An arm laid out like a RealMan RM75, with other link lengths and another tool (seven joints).
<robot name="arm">
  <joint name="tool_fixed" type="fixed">
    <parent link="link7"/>
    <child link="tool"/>
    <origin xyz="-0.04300 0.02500 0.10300" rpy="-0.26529 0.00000 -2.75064"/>
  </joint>
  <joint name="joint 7" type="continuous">
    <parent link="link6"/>
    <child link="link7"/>
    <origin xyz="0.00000 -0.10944 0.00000" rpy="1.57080 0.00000 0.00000"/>
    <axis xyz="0 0 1"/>
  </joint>
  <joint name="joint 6" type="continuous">
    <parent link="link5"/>
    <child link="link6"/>
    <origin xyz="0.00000 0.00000 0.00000" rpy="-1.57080 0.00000 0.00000"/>
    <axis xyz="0 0 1"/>
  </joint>
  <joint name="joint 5" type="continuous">
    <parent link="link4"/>
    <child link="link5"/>
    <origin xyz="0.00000 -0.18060 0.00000" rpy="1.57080 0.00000 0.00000"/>
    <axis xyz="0 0 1"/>
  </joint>
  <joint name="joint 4" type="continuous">
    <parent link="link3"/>
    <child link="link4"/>
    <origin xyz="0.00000 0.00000 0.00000" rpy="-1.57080 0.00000 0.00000"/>
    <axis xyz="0 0 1"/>
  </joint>
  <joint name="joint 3" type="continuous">
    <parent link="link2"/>
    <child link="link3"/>
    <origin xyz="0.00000 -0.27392 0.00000" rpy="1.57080 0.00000 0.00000"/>
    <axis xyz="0 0 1"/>
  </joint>
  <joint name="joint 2" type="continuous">
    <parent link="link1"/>
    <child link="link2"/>
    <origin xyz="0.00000 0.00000 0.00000" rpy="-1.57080 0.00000 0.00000"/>
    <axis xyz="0 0 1"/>
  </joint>
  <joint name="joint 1" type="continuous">
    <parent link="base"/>
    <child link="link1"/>
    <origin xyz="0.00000 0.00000 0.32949" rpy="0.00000 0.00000 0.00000"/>
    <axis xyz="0 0 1"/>
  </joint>
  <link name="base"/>
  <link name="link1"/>
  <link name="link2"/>
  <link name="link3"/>
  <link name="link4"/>
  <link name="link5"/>
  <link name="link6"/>
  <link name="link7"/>
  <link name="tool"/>
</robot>
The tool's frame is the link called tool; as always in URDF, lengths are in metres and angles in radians. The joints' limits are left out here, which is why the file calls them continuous.
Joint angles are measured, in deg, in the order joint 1, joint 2, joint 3, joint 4, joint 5, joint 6, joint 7. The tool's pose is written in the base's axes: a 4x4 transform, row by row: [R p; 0 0 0 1], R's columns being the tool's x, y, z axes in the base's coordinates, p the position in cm. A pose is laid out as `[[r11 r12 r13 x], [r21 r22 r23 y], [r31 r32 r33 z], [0 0 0 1]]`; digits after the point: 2 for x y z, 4 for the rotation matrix.
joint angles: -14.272 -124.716 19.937 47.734 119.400 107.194 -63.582
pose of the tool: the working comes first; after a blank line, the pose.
Where each joint sits with the arm in this pose, in the base's axes (m; each line is computed from the numbers above, not from the rounded line before):
joint 1: 0.0000 0.0000 0.3295
joint 2: 0.0000 0.0000 0.3295
joint 3: -0.2182 0.0555 0.1735
joint 4: -0.2182 0.0555 0.1735
joint 5: -0.3731 0.1419 0.2076
joint 6: -0.3731 0.1419 0.2076
joint 7: -0.3223 0.1968 0.1276
the tool: -0.2952 0.2183 0.0186

[[-0.8738 -0.2631 0.4090 -29.52], [0.1223 0.6951 0.7084 21.83], [-0.4707 0.6691 -0.5752 1.86], [0 0 0 1]]
